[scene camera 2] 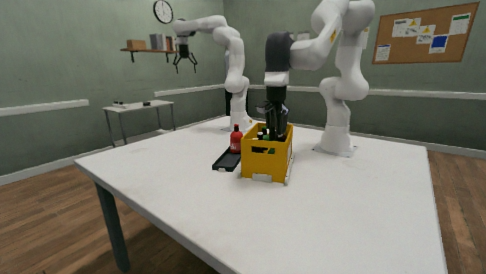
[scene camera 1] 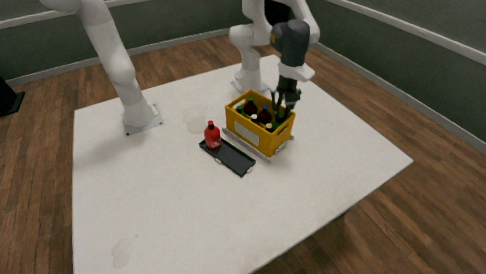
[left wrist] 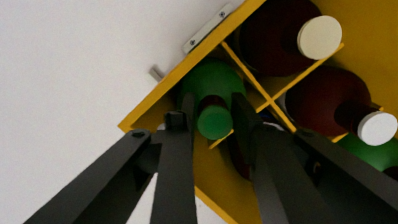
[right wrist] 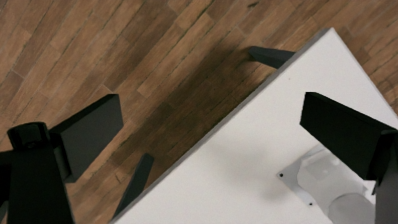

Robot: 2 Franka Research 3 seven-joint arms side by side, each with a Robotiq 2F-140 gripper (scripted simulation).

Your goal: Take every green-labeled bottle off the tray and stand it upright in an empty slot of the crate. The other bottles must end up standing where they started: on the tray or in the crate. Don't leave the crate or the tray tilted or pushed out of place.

Scene:
yellow crate: scene camera 2; scene camera 1 264,141; left wrist; not seen in the right wrist view (out of frame)
same spot on yellow crate: (scene camera 2: 276,164) = (left wrist: 172,70)

